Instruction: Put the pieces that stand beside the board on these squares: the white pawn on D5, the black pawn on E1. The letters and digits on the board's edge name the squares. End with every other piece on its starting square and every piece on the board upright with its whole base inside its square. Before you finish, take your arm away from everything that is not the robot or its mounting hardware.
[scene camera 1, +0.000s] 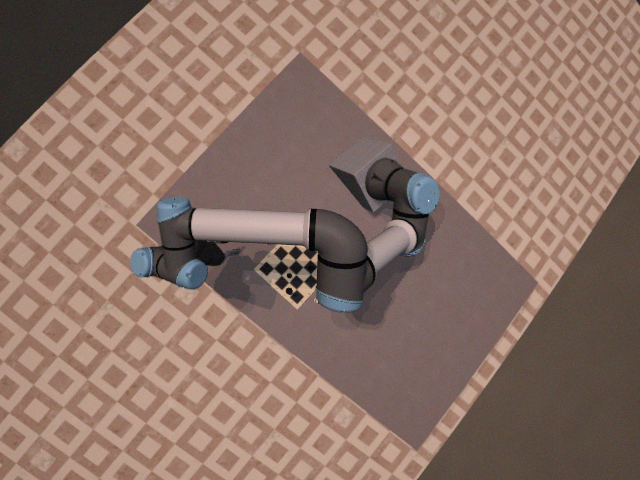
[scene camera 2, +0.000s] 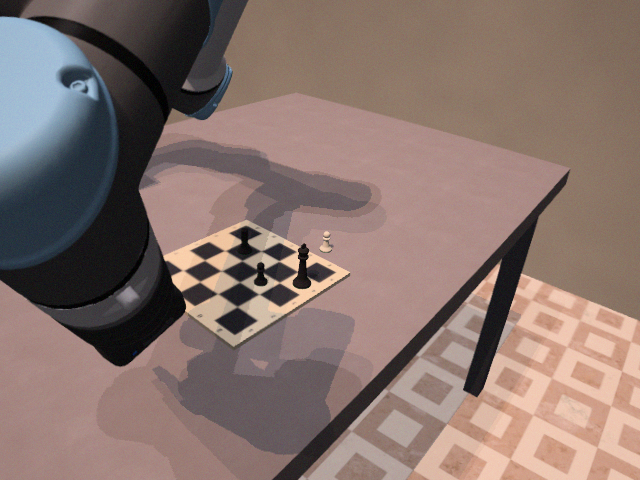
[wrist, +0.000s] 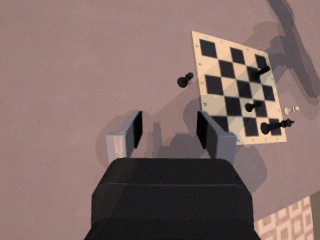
Note:
In view: the gripper (scene camera 2: 133, 316) and a chessboard (scene camera 2: 217, 283).
The chessboard shows as well in scene camera 1 (scene camera 1: 282, 259) and in the wrist view (wrist: 223, 69). The gripper also shows in the wrist view (wrist: 169, 122).

